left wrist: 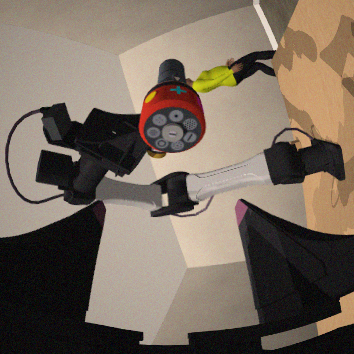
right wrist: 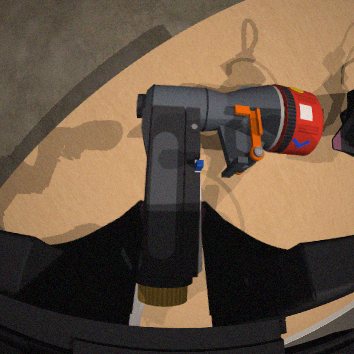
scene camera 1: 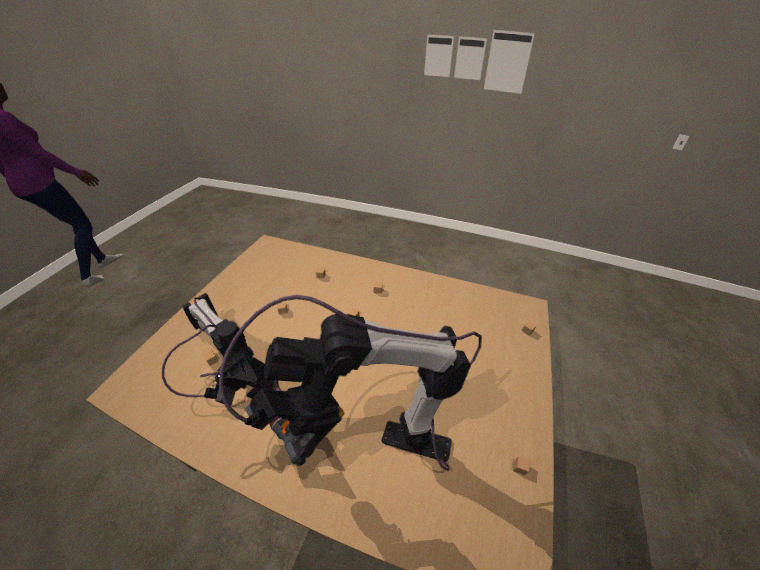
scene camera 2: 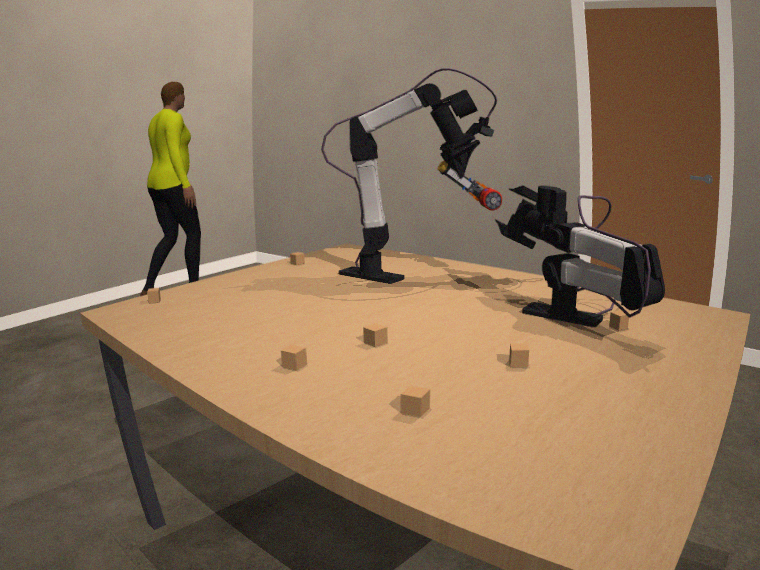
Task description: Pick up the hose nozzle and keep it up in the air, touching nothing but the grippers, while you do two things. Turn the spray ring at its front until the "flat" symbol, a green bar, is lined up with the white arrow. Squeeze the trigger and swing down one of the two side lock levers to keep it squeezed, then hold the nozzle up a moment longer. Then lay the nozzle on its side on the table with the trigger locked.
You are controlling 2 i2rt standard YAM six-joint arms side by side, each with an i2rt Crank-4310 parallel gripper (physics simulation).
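Seen in the pictures: left gripper, fingertip midpoint: (left wrist: 169,203) (scene camera 1: 268,387) (scene camera 2: 503,204); right gripper, fingertip midpoint: (right wrist: 172,204) (scene camera 1: 316,428) (scene camera 2: 459,177); left arm's base at its link origin: (scene camera 2: 562,316); right arm's base at its link origin: (left wrist: 327,155) (scene camera 1: 416,441) (scene camera 2: 370,276).
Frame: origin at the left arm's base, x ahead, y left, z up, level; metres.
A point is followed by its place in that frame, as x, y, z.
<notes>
My right gripper (right wrist: 172,204) @[-0.189, -0.408, 0.289] (scene camera 2: 460,174) @[-0.189, -0.408, 0.289] is shut on the handle of the grey hose nozzle (right wrist: 172,117) @[-0.232, -0.378, 0.265] (scene camera 1: 294,446) @[-0.232, -0.373, 0.263] and holds it above the table. The red spray ring (right wrist: 306,120) @[-0.177, -0.295, 0.264] (left wrist: 172,102) @[-0.182, -0.270, 0.222] (scene camera 2: 489,198) @[-0.152, -0.291, 0.239] shows a white square, a blue tick and a yellow mark in the right wrist view, and a teal cross in the left wrist view. The green bar and white arrow cannot be made out. An orange lock lever (right wrist: 255,131) @[-0.193, -0.336, 0.270] lies along the nozzle's side; the dark trigger (right wrist: 229,150) @[-0.190, -0.359, 0.263] stands away from the handle. My left gripper is open and empty, near the ring's front.
Wooden cubes (scene camera 2: 414,401) @[0.585, -0.016, 0.026] (scene camera 2: 375,335) @[0.391, -0.250, 0.025] (scene camera 2: 293,357) @[0.572, -0.293, 0.025] (scene camera 2: 518,355) @[0.329, 0.035, 0.023] stand on the table (scene camera 2: 552,441) @[0.549, 0.205, 0.000] (scene camera 1: 478,306) @[0.597, -0.747, 0.000]; another cube (scene camera 2: 618,320) @[0.026, 0.155, 0.023] stands by the left arm's base (scene camera 2: 561,314) @[0.033, 0.008, 0.015]. The right arm's base (scene camera 2: 370,274) @[-0.009, -0.596, 0.014] stands farther back. A person (scene camera 2: 168,153) stands beyond the table.
</notes>
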